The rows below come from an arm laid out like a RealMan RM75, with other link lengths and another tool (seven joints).
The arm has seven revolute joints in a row. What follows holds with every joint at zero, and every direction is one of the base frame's. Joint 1 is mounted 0.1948 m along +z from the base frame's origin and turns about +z. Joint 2 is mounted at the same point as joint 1 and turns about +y. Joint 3 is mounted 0.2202 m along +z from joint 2 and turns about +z. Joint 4 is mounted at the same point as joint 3 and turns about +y. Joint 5 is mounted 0.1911 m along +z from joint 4 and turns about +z. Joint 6 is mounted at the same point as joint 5 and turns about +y. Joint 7 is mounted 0.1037 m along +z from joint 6 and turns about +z. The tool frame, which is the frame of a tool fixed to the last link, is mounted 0.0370 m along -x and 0.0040 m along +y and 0.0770 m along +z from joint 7; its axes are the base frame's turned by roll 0.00, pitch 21.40 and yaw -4.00 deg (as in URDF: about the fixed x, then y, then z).
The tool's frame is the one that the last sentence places.
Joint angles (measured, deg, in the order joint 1, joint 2, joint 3, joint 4, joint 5, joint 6, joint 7), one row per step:
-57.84 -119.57 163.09 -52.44 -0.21 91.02 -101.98
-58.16 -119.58 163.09 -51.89 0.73 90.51 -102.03
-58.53 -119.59 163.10 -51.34 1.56 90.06 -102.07
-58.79 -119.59 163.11 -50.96 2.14 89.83 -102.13
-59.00 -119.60 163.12 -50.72 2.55 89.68 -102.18
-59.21 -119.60 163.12 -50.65 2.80 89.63 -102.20
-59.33 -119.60 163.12 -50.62 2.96 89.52 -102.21
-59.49 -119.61 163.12 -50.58 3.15 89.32 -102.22
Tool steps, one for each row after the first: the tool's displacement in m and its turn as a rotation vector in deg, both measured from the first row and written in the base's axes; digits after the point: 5 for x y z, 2 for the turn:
-0.00026 -0.00001 -0.00198 -0.67 0.56 0.05
0.00014 0.00032 -0.00395 -1.31 1.03 -0.04
0.00061 0.00038 -0.00531 -1.81 1.31 -0.10
0.00109 0.00051 -0.00624 -2.16 1.51 -0.16
0.00177 0.00094 -0.00649 -2.34 1.66 -0.28
0.00194 0.00133 -0.00653 -2.38 1.82 -0.32
0.00211 0.00199 -0.00660 -2.40 2.04 -0.37

